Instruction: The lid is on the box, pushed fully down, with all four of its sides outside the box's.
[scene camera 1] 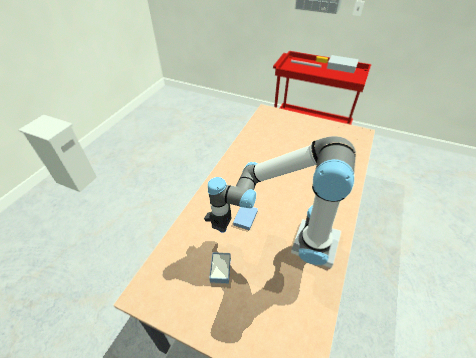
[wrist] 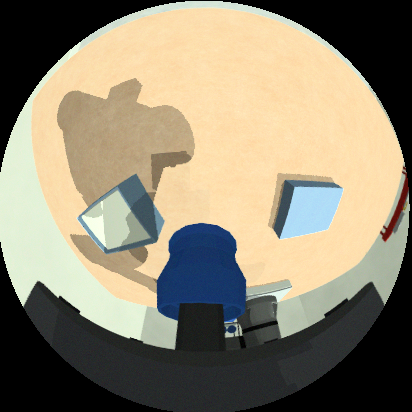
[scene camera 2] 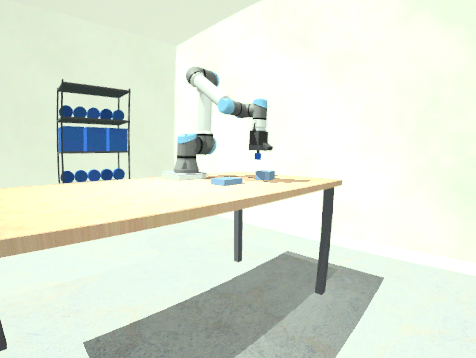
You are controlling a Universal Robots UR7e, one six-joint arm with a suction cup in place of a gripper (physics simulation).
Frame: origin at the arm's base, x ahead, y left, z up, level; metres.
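Seen in the pictures: hand at its tool point: [wrist: 202, 251] [scene camera 2: 257, 159]; arm's base at its link origin: [wrist: 254, 304] [scene camera 2: 186, 172].
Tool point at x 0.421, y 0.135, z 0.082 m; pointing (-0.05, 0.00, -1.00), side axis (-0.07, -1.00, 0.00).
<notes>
Offsets run from my tool point to a thing's top centre. Level surfaces: height alone.
The lid {dz -0.091, dx -0.056, dy -0.181 m} [scene camera 1: 245, 218] [scene camera 2: 226, 181] [wrist: 312, 210] is a light blue slab lying flat on the table {dz -0.117 m} [scene camera 1: 165, 250] [scene camera 2: 125, 220] [wrist: 240, 75], apart from the box. The box {dz -0.070, dx -0.038, dy +0.139 m} [scene camera 1: 220, 281] [scene camera 2: 265, 175] [wrist: 136, 192] is blue-grey with an open top and a pale inside, and stands nearer the table's front end in scene camera 1. My gripper [scene camera 1: 223, 230] [scene camera 2: 258, 156] [wrist: 202, 234], a dark blue suction cup pointing down, is open and empty. It hangs well above the table. In the wrist view the box is left of the cup and the lid is right of it.
The arm's base [scene camera 1: 315, 245] [scene camera 2: 185, 175] stands on the table, to the right of lid and box in scene camera 1. A red cart [scene camera 1: 320, 76] stands beyond the far table end. A white cabinet [scene camera 1: 60, 155] and a shelf rack [scene camera 2: 92, 90] stand on the floor.
</notes>
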